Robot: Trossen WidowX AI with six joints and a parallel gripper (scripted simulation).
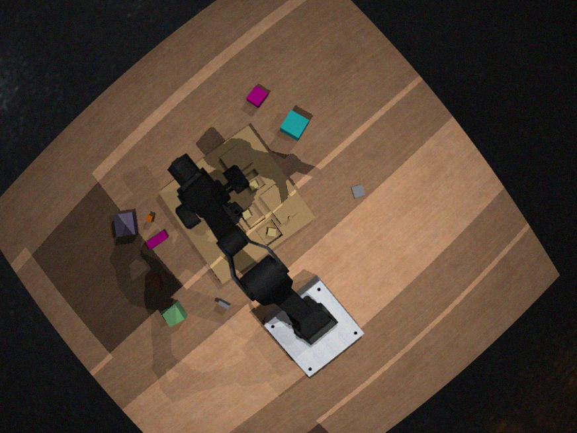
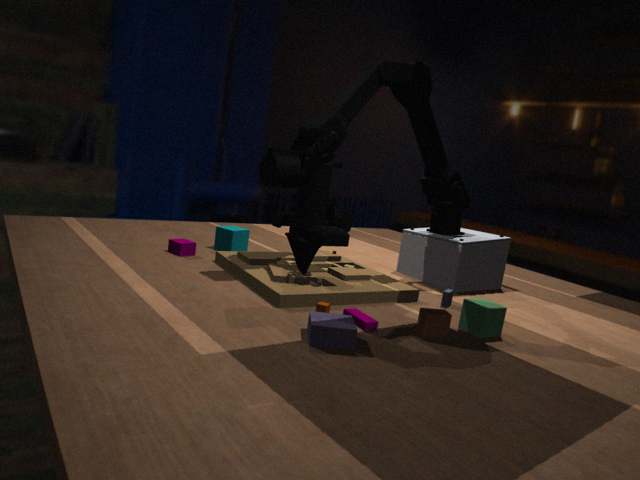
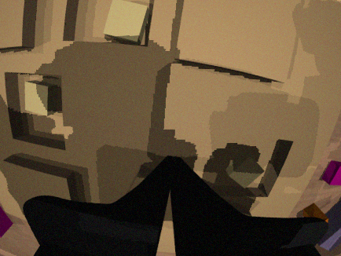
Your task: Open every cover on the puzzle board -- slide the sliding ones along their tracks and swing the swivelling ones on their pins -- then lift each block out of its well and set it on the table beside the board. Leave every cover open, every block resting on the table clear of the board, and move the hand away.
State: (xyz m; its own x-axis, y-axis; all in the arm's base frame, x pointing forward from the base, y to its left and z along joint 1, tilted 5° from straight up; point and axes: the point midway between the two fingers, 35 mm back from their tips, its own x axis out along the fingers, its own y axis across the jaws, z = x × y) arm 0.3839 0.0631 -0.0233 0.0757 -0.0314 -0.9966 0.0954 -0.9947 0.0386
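Now: gripper tip 50 mm to the left of the tan puzzle board and 30 mm past it. The rest, counted from my gripper tip: orange block (190 mm to the left, 50 mm ahead, 10 mm below); purple block (260 mm to the left, 70 mm ahead, 10 mm below); magenta bar (200 mm to the left, 20 mm below, 10 mm behind).
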